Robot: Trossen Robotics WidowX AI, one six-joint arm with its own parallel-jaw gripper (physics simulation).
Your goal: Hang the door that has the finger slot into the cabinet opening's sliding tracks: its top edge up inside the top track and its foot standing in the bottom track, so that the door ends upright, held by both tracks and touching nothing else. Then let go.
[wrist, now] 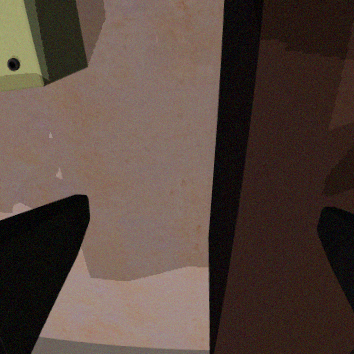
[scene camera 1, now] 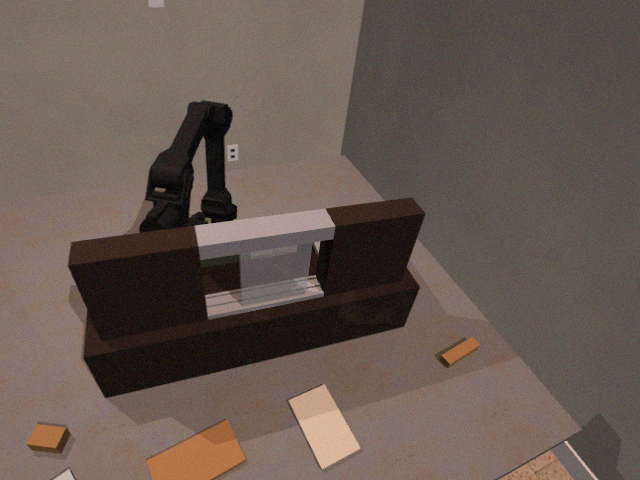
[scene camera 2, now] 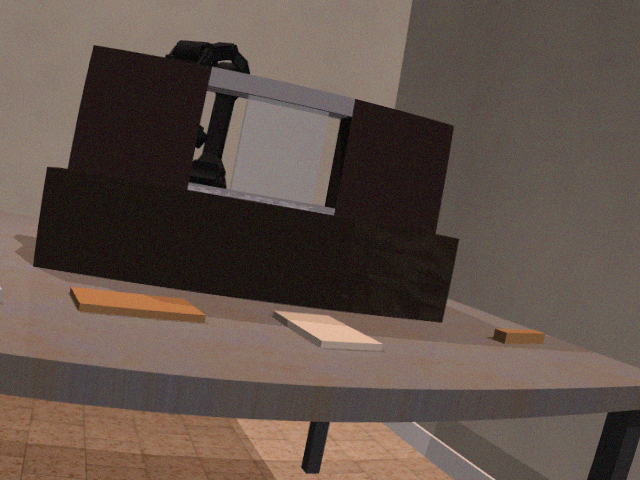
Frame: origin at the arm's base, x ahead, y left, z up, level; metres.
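Seen in the pictures: gripper, between the fingertips: (wrist: 205,213).
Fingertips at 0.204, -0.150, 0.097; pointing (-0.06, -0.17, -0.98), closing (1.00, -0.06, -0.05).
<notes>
Offsets run from my fingertips to a thing's middle, as dx, dy, dz. "spot": to the spot under its first point.
The dark brown cabinet (scene camera 1: 248,341) (scene camera 2: 248,248) (wrist: 285,150) stands on the table. Its pale top track @(spot: +0.165, +0.186, +0.201) (scene camera 1: 266,232) (scene camera 2: 279,88) spans the opening, with the grooved bottom track @(+0.147, +0.192, -0.018) (scene camera 1: 222,307) (scene camera 2: 258,200) below. A pale grey, partly see-through panel @(+0.159, +0.209, +0.084) (scene camera 1: 273,276) (scene camera 2: 279,149) stands upright in the opening; a lighter strip shows near its top in scene camera 1. Whether this is the slotted door, and whether it touches both tracks, I cannot tell. My gripper (wrist: 205,213) is open and empty, behind the cabinet's left part, with the cabinet's dark edge below and between the fingers.
A yellow-green block (wrist: 15,35) with a dark round hole lies behind the cabinet. In front lie a large orange board @(+0.394, -0.013, -0.173) (scene camera 1: 199,452) (scene camera 2: 136,304), a peach board @(+0.401, +0.257, -0.173) (scene camera 1: 324,426) (scene camera 2: 330,330), a small orange bar @(+0.338, +0.670, -0.168) (scene camera 1: 460,351) (scene camera 2: 519,336) and an orange block @(+0.269, -0.286, -0.163) (scene camera 1: 48,436).
</notes>
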